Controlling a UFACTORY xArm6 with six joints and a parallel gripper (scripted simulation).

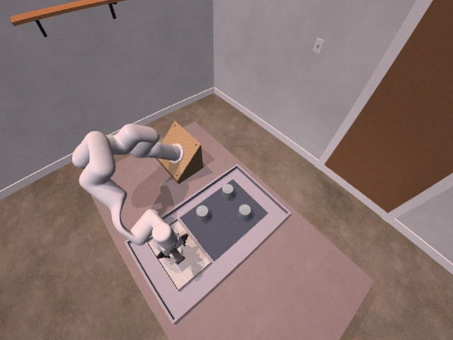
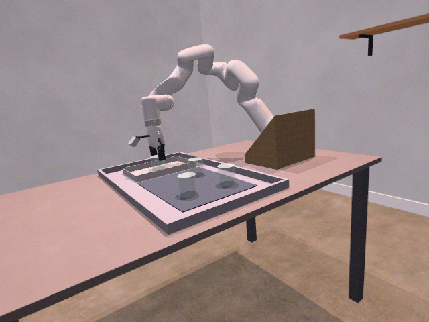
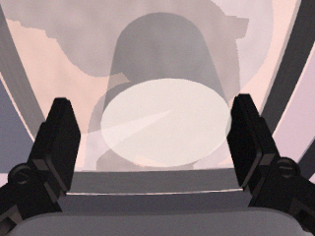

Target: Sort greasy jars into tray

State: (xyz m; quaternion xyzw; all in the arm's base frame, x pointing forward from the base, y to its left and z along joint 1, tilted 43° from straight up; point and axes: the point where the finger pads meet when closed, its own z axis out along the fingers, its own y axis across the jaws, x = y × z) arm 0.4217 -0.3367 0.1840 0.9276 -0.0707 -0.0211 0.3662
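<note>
My hand is 6 cm above the pale tray. From my hand the other things lie so: dark drying mat 32 cm to the left, 7 cm below, 4 cm ahead.
</note>
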